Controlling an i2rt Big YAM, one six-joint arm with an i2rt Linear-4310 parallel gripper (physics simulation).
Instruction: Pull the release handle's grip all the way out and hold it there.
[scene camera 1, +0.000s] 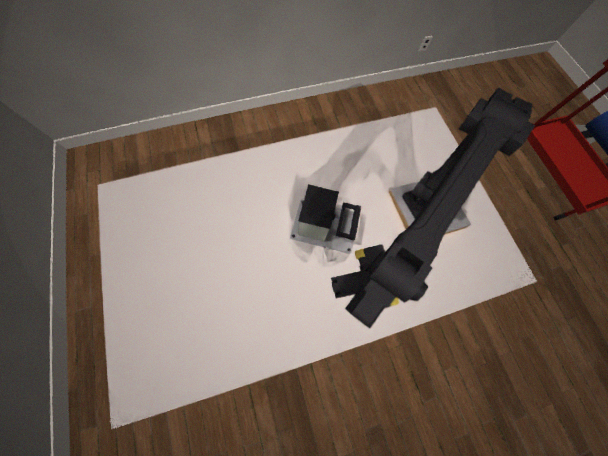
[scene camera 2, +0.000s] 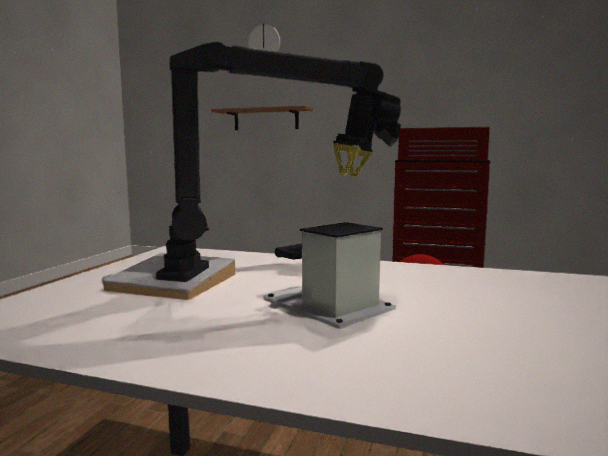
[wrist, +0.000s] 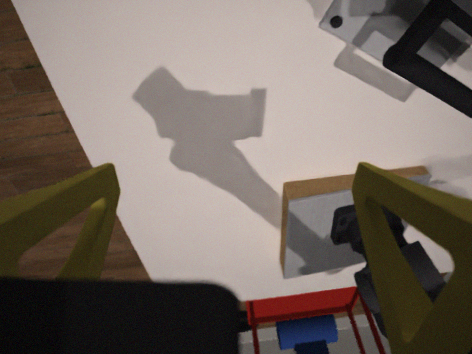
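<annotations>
My gripper (scene camera 2: 348, 176) is 123 cm from the lens, and there's a grey base plate (scene camera 2: 291, 299) that's 104 cm from the lens, so the grey base plate is nearer to the lens than my gripper.
</annotations>
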